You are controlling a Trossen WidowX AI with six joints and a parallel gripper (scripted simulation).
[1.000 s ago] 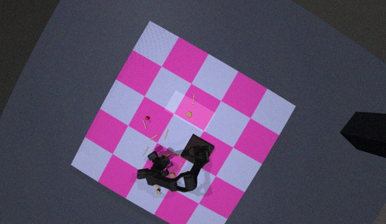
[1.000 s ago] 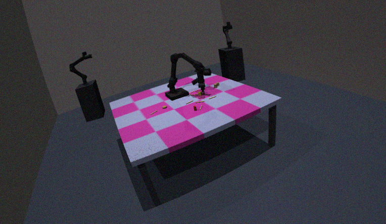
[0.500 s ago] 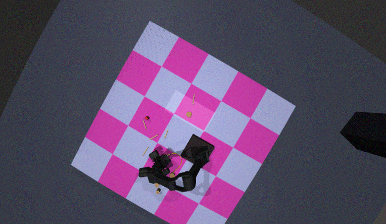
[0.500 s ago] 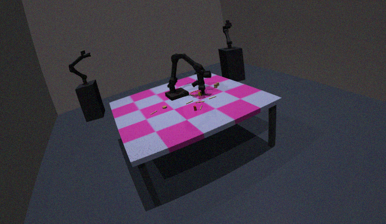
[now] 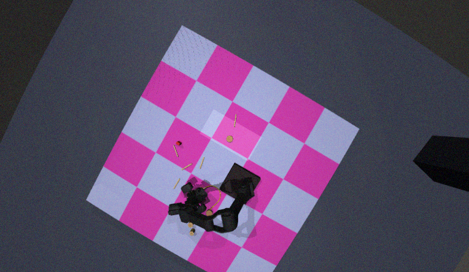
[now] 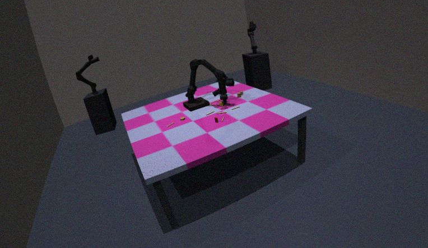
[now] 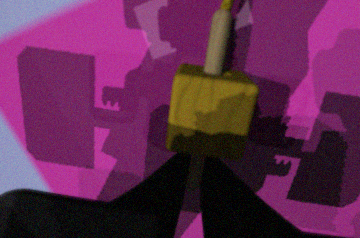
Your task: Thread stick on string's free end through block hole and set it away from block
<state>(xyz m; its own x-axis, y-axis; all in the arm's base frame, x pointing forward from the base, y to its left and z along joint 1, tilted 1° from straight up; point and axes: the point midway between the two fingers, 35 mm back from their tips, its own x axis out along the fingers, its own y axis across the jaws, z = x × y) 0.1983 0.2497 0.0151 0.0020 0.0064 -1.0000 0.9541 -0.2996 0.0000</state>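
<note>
The yellow wooden block lies 3 cm to the right of my gripper tip and 1 cm behind it. The rest, counted from my gripper tip: round wooden button 14 cm behind, 5 cm to the left; then red object 28 cm ahead, 17 cm to the right, 1 cm above; then thin wooden stick 4 cm to the right, 1 cm behind.
</note>
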